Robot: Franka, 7 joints.
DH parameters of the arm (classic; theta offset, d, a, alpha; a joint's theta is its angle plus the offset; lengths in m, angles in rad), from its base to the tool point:
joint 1: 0 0.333 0 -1.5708
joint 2: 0 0 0 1.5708
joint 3: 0 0.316 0.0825 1.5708
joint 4: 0 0 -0.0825 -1.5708
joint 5: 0 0.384 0 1.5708
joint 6: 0 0 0.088 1.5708
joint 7: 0 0.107 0 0
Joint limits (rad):
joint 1: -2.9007..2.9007
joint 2: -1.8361..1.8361
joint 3: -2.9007..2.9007
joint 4: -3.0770..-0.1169
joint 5: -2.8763..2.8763
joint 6: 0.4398..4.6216
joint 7: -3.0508..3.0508
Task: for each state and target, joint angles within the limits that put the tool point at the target. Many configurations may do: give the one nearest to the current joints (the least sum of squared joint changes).
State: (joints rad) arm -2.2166 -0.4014 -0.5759 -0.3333 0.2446 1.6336 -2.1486
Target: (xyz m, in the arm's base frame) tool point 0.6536 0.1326 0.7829
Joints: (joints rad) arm -2.9007 -1.1650 -0.1624 -0.1169 0.5250 1.6261 -2.1486
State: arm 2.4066 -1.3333 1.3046 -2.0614 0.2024 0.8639 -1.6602
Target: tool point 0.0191 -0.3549 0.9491
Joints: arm 2.5819 -1.0433 0.5809 -1.1376 0.0662 1.5285 -1.6602
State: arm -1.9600 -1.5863 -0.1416 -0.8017 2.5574 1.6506 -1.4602
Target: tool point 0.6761 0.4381 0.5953
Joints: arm -2.5033 -1.5796 0.0400 -0.6562 2.5831 1.8739 -1.4602
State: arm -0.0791 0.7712 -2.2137 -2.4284 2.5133 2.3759 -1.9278
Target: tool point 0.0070 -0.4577 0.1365
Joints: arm -0.1859 1.0739 -1.1615 -2.4458 2.4679 2.2200 -1.9278
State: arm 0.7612 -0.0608 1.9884 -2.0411 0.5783 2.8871 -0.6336
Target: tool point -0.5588 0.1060 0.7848
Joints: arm 0.8954 0.1380 2.2042 -1.6603 0.5349 2.9620 -0.6336
